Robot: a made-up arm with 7 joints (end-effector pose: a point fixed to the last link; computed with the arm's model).
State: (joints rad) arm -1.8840 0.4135 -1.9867 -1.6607 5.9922 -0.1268 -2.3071
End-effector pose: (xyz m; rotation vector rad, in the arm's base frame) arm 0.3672 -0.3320 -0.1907 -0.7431 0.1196 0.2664
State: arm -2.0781 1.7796 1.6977 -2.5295 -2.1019 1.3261 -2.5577
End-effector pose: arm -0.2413 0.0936 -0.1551 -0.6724 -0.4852 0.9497
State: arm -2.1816 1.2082 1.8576 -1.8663 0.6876 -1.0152 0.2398
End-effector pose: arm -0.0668 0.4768 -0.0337 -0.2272 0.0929 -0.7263
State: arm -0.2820 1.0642 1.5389 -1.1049 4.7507 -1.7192 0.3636
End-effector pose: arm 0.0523 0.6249 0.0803 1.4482 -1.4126 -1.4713
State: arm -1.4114 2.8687 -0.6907 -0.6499 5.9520 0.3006 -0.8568
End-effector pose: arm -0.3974 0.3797 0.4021 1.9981 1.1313 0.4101
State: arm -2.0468 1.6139 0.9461 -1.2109 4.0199 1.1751 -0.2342
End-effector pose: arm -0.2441 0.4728 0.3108 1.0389 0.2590 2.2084
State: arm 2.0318 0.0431 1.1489 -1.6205 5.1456 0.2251 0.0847
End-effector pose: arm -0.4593 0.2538 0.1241 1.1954 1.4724 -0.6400
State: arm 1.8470 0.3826 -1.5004 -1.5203 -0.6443 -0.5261 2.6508
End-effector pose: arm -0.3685 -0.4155 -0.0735 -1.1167 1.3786 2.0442
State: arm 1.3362 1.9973 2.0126 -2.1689 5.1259 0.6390 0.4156
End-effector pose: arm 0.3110 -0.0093 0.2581 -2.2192 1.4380 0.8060
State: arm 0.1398 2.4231 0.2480 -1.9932 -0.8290 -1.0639 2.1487
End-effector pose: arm 0.4240 0.0563 0.1426 0.1354 -0.2178 -1.4372
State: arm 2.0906 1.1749 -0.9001 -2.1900 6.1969 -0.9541 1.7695
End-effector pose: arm -0.3706 -0.1018 -0.1054 -1.1671 0.2680 1.7620
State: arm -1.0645 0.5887 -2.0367 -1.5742 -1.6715 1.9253 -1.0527
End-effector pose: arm 0.2739 -0.1489 -0.4520 -2.6372 0.3651 0.7073
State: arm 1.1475 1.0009 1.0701 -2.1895 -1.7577 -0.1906 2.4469
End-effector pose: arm 0.1910 0.3499 0.0027 0.7407 -1.2864 -0.4827
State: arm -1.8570 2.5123 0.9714 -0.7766 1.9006 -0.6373 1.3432
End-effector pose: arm -0.5540 0.3552 0.1298 1.0775 0.6381 1.1001
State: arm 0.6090 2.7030 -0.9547 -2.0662 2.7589 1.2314 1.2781
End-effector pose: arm 0.1166 0.3999 -0.1139 0.7075 0.9706 2.0979
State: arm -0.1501 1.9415 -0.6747 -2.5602 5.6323 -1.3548 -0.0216
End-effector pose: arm 0.2531 0.0397 -0.1417 1.0234 1.0526 2.3168
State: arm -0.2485 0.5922 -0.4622 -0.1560 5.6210 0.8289 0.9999
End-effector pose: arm 0.2077 0.3591 -0.5579 1.2460 0.0352 0.0734
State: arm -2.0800 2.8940 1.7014 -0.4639 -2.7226 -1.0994 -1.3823
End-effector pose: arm -0.5554 0.3390 -0.2333 1.7905 1.0099 0.1630
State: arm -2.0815 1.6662 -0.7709 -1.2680 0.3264 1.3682 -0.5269
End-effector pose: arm 0.1950 0.2004 0.5386 1.5115 -1.0270 0.1027
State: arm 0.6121 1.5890 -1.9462 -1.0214 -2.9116 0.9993 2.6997
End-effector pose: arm -0.3814 0.4923 -0.1627 -0.8496 0.1158 -1.3354
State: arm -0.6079 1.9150 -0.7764 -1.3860 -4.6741 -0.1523 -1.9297
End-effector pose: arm 0.4115 0.4109 0.0735 1.7646 -0.6442 -1.5423
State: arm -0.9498 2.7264 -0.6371 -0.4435 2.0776 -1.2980 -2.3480
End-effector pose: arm -0.2665 0.3830 0.5110 -2.3910 -0.6762 -1.1308
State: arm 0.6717 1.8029 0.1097 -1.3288 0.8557 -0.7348 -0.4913
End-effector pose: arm 0.3141 0.4985 -0.0928 0.9967 -1.3332 -1.2755
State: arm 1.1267 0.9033 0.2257 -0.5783 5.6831 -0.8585 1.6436
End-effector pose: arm -0.3905 0.5016 -0.2569 0.2042 -0.2373 0.6957
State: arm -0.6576 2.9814 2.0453 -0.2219 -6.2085 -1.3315 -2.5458
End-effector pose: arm -0.4153 0.0982 0.5495 -1.5135 -0.6041 -1.8763
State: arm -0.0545 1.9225 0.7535 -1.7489 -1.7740 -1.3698 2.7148
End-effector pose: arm 0.2999 0.1442 0.3872 0.7894 -0.8678 -0.6715
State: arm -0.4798 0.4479 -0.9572 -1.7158 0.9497 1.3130 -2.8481
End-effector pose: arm 0.3678 -0.2499 -0.2660 -0.0250 0.5290 2.3554
